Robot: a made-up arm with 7 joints. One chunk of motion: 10 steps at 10 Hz.
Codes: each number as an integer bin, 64 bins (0 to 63) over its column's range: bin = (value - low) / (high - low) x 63, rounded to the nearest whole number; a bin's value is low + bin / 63 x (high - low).
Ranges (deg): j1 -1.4..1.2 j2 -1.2..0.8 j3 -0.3..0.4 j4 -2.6..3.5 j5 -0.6..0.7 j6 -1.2..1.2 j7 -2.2..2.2
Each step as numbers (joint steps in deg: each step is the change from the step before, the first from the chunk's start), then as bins.
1 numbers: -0.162 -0.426 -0.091 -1.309 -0.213 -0.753 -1.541
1 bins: 30 24 19 13 19 12 9
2 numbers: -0.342 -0.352 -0.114 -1.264 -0.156 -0.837 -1.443
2 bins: 26 27 17 14 22 10 11
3 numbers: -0.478 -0.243 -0.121 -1.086 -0.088 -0.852 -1.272
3 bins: 22 30 16 16 25 9 13
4 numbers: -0.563 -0.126 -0.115 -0.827 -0.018 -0.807 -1.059
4 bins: 20 34 17 18 28 10 16
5 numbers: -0.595 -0.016 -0.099 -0.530 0.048 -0.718 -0.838
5 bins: 20 37 18 21 31 13 20
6 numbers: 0.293 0.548 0.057 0.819 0.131 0.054 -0.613
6 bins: 41 55 32 35 35 33 23
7 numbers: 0.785 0.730 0.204 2.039 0.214 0.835 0.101
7 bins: 53 61 45 48 39 53 33
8 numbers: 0.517 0.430 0.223 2.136 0.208 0.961 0.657
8 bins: 46 51 47 49 39 57 41
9 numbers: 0.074 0.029 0.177 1.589 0.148 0.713 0.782
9 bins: 36 39 43 43 36 50 43
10 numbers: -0.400 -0.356 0.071 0.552 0.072 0.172 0.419
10 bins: 24 27 33 33 33 36 37
